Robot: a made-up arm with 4 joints. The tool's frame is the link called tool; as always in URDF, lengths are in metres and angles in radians. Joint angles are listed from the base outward. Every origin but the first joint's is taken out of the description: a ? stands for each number. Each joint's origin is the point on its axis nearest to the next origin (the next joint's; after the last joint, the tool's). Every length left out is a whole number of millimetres.
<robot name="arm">
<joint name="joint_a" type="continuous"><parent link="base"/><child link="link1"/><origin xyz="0 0 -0.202"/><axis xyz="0 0 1"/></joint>
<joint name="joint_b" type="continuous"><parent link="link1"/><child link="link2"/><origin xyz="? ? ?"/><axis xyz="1 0 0"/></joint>
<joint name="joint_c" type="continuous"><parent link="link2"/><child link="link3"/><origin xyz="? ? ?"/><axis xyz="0 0 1"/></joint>
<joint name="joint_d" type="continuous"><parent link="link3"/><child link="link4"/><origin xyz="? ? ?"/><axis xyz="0 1 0"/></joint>
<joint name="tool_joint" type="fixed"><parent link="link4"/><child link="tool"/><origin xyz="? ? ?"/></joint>
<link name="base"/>
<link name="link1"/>
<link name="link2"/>
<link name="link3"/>
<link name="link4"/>
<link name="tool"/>
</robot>
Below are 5 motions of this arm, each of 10 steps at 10 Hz.
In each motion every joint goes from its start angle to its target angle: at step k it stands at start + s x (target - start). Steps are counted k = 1, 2, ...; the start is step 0. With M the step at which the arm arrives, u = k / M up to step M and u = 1 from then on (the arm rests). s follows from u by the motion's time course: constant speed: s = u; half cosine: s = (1 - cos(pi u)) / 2; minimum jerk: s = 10 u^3 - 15 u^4 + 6 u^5.
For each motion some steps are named. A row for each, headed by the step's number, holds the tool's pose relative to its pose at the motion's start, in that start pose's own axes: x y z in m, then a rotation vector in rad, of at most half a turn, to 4 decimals.
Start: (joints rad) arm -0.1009 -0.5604 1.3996 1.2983
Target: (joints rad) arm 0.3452 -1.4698 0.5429 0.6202
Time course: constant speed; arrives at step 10
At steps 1, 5, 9, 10:
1: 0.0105 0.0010 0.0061 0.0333 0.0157 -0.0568
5: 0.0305 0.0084 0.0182 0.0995 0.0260 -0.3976
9: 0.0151 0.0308 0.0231 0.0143 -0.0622 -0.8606
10: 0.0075 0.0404 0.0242 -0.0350 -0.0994 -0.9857

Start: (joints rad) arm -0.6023 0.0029 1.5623 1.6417
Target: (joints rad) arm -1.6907 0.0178 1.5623 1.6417
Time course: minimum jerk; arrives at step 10
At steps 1, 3, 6, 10:
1: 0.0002 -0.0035 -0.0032 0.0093 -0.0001 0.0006
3: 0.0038 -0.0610 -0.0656 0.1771 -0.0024 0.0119
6: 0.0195 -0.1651 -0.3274 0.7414 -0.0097 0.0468
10: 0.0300 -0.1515 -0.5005 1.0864 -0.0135 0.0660

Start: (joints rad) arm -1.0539 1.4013 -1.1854 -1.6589
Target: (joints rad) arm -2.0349 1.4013 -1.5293 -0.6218
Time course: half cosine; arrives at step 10
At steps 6, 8, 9, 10:
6: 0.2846 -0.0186 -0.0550 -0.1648 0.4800 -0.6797
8: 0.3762 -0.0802 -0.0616 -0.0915 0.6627 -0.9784
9: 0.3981 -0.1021 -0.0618 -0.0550 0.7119 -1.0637
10: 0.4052 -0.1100 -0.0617 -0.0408 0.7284 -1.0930

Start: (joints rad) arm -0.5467 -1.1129 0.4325 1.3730
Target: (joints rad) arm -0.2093 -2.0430 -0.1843 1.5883
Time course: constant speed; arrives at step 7
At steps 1, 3, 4, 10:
1: -0.0021 -0.0029 -0.0014 0.0430 0.0397 -0.1502
3: -0.0212 -0.0158 -0.0066 0.1568 0.0738 -0.4516
4: -0.0387 -0.0232 -0.0108 0.2265 0.0676 -0.5997
10: -0.1199 -0.0356 -0.0326 0.4770 -0.0444 -1.0162

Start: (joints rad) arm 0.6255 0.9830 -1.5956 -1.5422
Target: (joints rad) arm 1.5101 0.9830 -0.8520 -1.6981
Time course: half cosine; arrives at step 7
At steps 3, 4, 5, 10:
3: -0.0944 -0.0780 0.0519 0.4782 -0.0246 0.2856
4: -0.1372 -0.1382 0.0747 0.7547 0.0031 0.4352
5: -0.1668 -0.2003 0.0900 1.0018 0.0570 0.5603
10: -0.1859 -0.2638 0.0992 1.2294 0.1346 0.6686

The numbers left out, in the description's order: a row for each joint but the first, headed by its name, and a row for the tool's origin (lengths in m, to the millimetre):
joint_b: 0.339 0.098 0
joint_c: 0 0.07 -0.03
joint_d: 0.109 -0.001 0
tool: -0.031 0 0.094

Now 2 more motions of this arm.
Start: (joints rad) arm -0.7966 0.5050 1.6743 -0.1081
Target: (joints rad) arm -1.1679 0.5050 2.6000 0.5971
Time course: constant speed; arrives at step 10
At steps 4, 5, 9, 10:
4: -0.0188 0.0122 0.0324 -0.0772 0.3011 0.2386
5: -0.0248 0.0184 0.0387 -0.1059 0.3793 0.2953
9: -0.0564 0.0535 0.0557 -0.2556 0.6989 0.5082
10: -0.0667 0.0643 0.0580 -0.3012 0.7795 0.5577

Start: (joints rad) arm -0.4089 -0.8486 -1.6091 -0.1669
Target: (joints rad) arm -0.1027 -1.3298 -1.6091 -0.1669
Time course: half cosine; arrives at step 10
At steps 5, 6, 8, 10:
5: -0.0389 -0.0289 0.0407 0.1482 -0.2351 0.0632
6: -0.0502 -0.0396 0.0518 0.1973 -0.3072 0.0760
8: -0.0678 -0.0583 0.0682 0.2795 -0.4228 0.0898
10: -0.0742 -0.0658 0.0739 0.3118 -0.4666 0.0927

